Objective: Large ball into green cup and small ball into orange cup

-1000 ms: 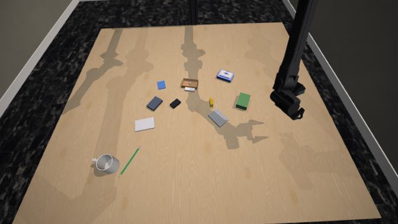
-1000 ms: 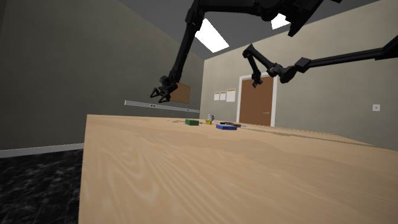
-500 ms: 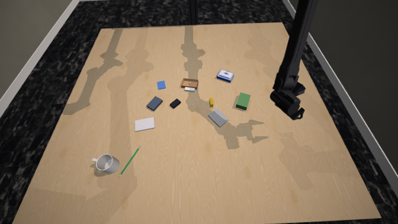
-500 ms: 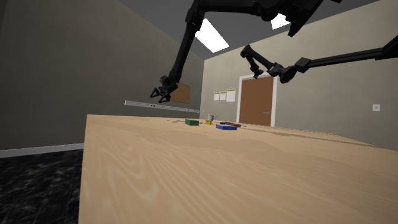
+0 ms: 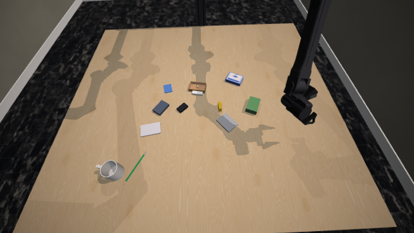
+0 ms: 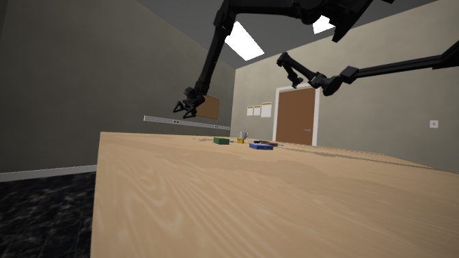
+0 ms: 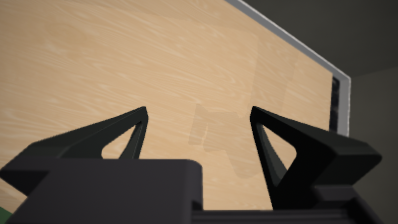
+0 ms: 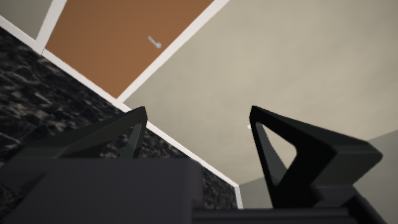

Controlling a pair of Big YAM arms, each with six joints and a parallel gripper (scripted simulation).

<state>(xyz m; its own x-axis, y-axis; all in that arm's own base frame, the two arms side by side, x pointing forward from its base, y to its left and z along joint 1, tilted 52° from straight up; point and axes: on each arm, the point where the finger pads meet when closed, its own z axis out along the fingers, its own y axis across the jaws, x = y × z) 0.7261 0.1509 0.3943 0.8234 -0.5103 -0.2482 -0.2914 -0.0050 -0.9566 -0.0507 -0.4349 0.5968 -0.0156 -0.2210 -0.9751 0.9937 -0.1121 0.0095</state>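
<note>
Now: the covered wooden puzzle 510 mm to the right of my left hand, 400 mm behind it and 150 mm below it. From my left hand the other things lie so: green box: 190 mm behind, 180 mm to the right, 140 mm below; yellow block: 390 mm to the right, 220 mm behind, 140 mm below; grey box: 360 mm to the right, 150 mm below, 110 mm behind.
</note>
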